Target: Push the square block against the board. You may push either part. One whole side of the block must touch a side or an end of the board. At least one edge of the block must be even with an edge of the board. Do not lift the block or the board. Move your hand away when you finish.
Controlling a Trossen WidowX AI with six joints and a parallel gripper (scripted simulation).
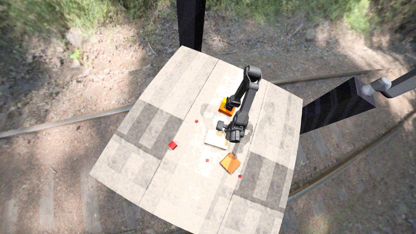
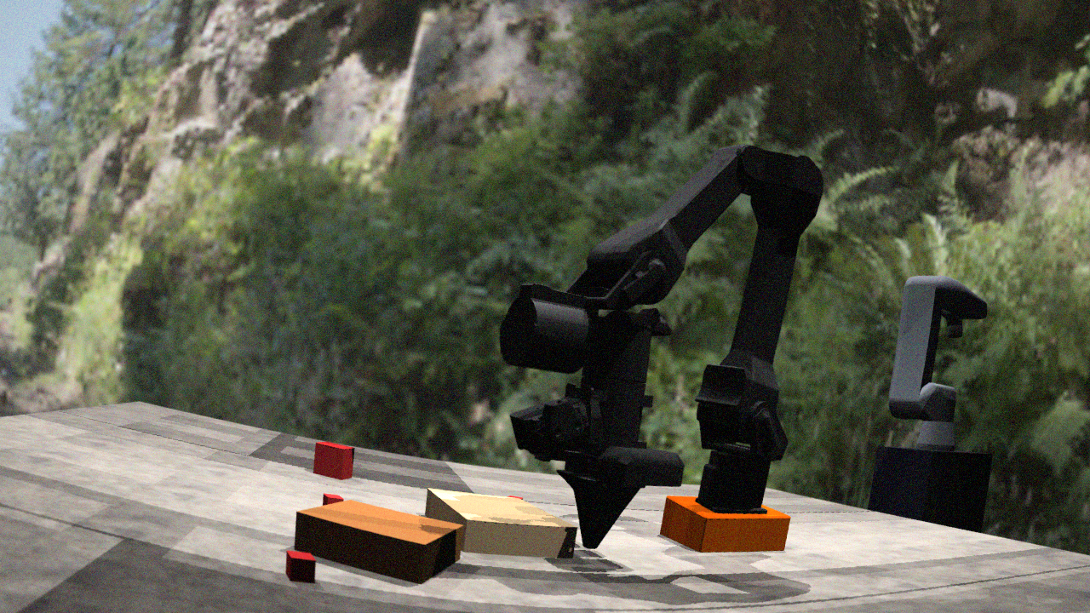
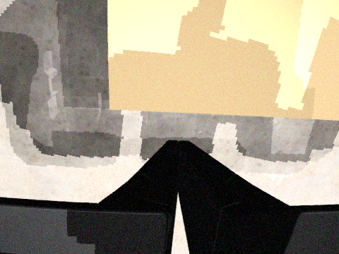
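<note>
The board lies 8 cm ahead of my gripper tip, 4 cm to the right of it and 1 cm above it. Also, from my gripper tip: orange square block 19 cm ahead, 10 cm to the left, 1 cm above; then red cube 26 cm ahead, 28 cm to the right, 1 cm above.
</note>
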